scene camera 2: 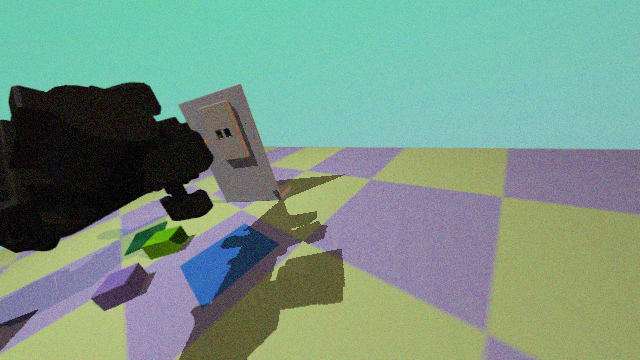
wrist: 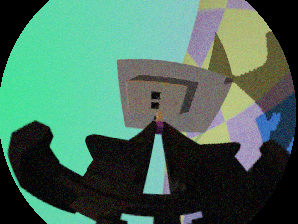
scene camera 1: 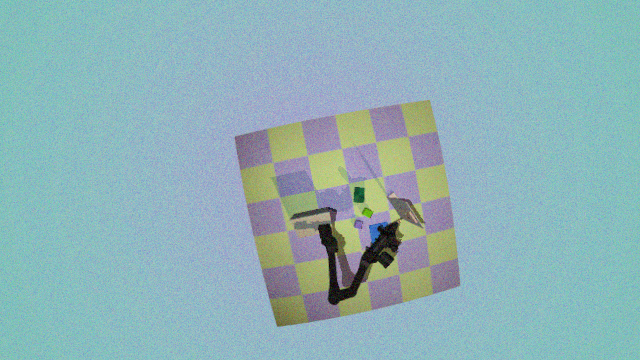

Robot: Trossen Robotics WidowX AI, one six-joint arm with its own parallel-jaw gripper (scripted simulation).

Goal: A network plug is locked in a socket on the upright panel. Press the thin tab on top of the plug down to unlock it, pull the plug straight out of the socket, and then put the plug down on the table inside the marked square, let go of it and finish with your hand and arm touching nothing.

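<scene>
Visible: a blue marked square point(scene camera 2: 211, 272) and a grey upright panel point(scene camera 2: 241, 168), the panel appearing in the wrist view point(wrist: 189, 97) too. My gripper point(scene camera 2: 198, 144) is visible, likewise in the wrist view point(wrist: 158, 124).
</scene>
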